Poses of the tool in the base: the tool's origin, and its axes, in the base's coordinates. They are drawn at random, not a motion.
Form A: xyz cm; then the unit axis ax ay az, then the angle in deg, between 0 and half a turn.
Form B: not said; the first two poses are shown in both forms.
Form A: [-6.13 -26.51 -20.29 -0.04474 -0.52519 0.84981 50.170]
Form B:
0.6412 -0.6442 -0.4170 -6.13
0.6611 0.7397 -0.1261 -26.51
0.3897 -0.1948 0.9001 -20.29
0 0 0 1

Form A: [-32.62 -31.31 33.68 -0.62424 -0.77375 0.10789 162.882]
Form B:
-0.1936 0.9129 -0.3595 -32.62
0.9764 0.2152 0.0205 -31.31
0.0960 -0.3470 -0.9329 33.68
0 0 0 1

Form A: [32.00 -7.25 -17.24 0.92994 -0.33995 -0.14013 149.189]
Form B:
0.7487 -0.5159 -0.4164 32.00
-0.6594 -0.6440 -0.3878 -7.25
-0.0681 0.5649 -0.8224 -17.24
0 0 0 1

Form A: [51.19 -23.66 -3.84 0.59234 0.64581 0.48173 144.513]
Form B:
-0.1777 0.4144 0.8926 51.19
0.9737 -0.0576 0.2206 -23.66
0.1428 0.9083 -0.3932 -3.84
0 0 0 1

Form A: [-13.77 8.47 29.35 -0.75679 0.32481 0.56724 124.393]
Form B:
0.3314 -0.8527 -0.4037 -13.77
0.0834 -0.3998 0.9128 8.47
-0.9398 -0.3362 -0.0613 29.35
0 0 0 1

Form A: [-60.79 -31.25 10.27 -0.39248 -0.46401 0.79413 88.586]
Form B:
0.1749 -0.6163 -0.7679 -60.79
0.9715 0.2347 0.0330 -31.25
0.1599 -0.7518 0.6398 10.27
0 0 0 1

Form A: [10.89 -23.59 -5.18 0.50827 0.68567 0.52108 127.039]
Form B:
-0.1884 0.1425 0.9717 10.89
0.9744 0.1510 0.1668 -23.59
-0.1229 0.9782 -0.1673 -5.18
0 0 0 1

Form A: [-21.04 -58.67 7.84 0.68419 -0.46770 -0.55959 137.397]
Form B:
0.0766 -0.1767 -0.9813 -21.04
-0.9343 -0.3563 -0.0088 -58.67
-0.3481 0.9175 -0.1924 7.84
0 0 0 1

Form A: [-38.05 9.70 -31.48 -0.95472 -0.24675 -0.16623 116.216]
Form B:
0.8724 0.4888 0.0074 -38.05
0.1905 -0.3540 0.9156 9.70
0.4502 -0.7974 -0.4019 -31.48
0 0 0 1

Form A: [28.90 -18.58 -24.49 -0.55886 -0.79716 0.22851 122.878]
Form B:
-0.0610 0.4954 -0.8665 28.90
0.8792 0.4376 0.1883 -18.58
0.4724 -0.7504 -0.4623 -24.49
0 0 0 1

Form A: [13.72 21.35 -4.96 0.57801 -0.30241 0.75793 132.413]
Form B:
-0.1150 -0.8523 0.5103 13.72
0.2669 -0.5213 -0.8105 21.35
0.9568 0.0429 0.2874 -4.96
0 0 0 1

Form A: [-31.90 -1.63 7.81 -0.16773 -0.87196 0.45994 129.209]
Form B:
-0.5862 -0.1177 -0.8016 -31.90
0.5951 0.6088 -0.5246 -1.63
0.5497 -0.7845 -0.2869 7.81
0 0 0 1

